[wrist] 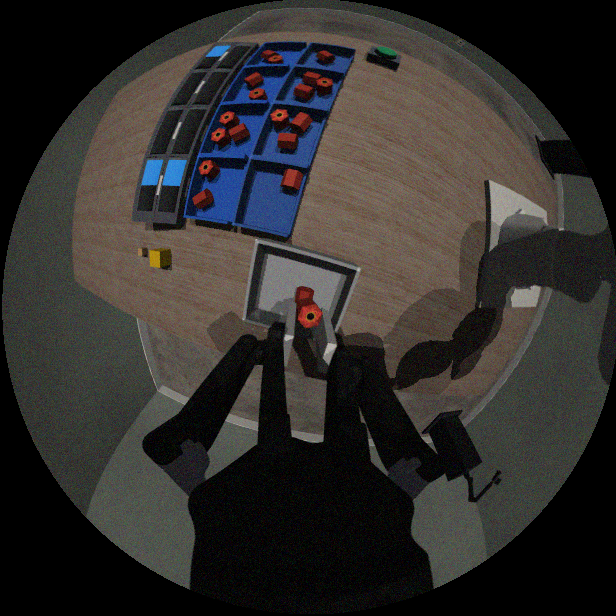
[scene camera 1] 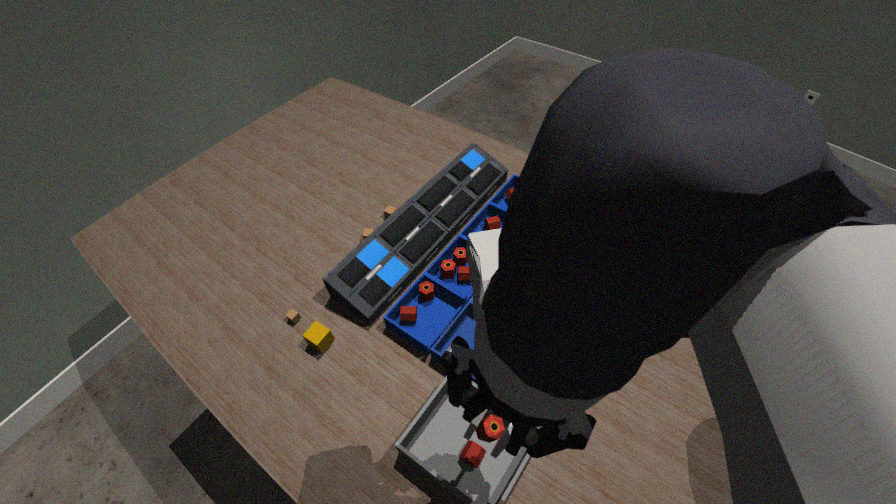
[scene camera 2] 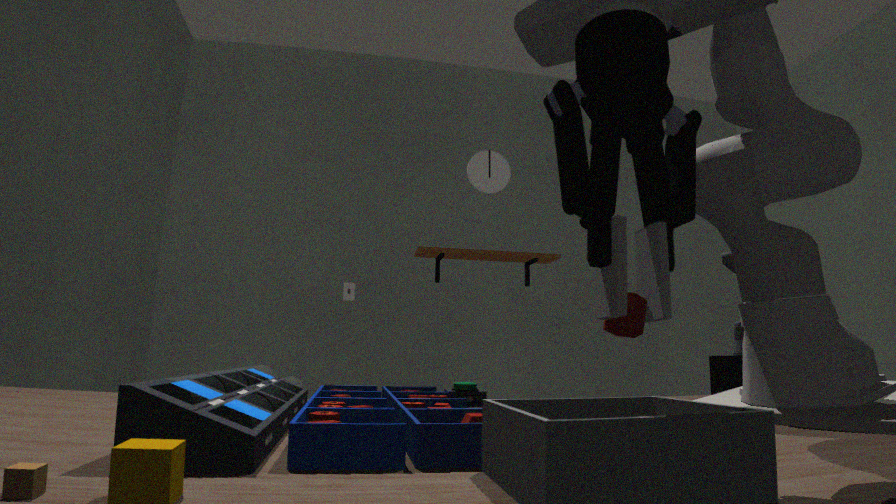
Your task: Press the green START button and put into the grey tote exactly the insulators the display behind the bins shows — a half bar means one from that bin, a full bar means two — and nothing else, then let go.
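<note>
My gripper point(scene camera 2: 632, 307) hangs high above the grey tote point(scene camera 2: 626, 448), shut on a red insulator point(scene camera 2: 628, 319). The held insulator also shows in the wrist view point(wrist: 310, 315) and in scene camera 1 point(scene camera 1: 492, 426). One red insulator point(scene camera 1: 472, 452) lies on the tote floor point(wrist: 298, 287). The blue bins point(wrist: 270, 126) hold several red insulators. The display point(scene camera 1: 416, 228) behind the bins shows lit blue bars at its near end point(scene camera 1: 382, 263) and one at its far end point(scene camera 1: 473, 158). The green START button point(wrist: 386, 52) sits beyond the bins.
A yellow cube point(scene camera 1: 318, 336) and a small tan cube point(scene camera 1: 292, 316) lie left of the display's near end. Two more small tan cubes point(scene camera 1: 388, 210) lie behind the display. The arm's base point(scene camera 2: 808, 351) stands to the right of the tote.
</note>
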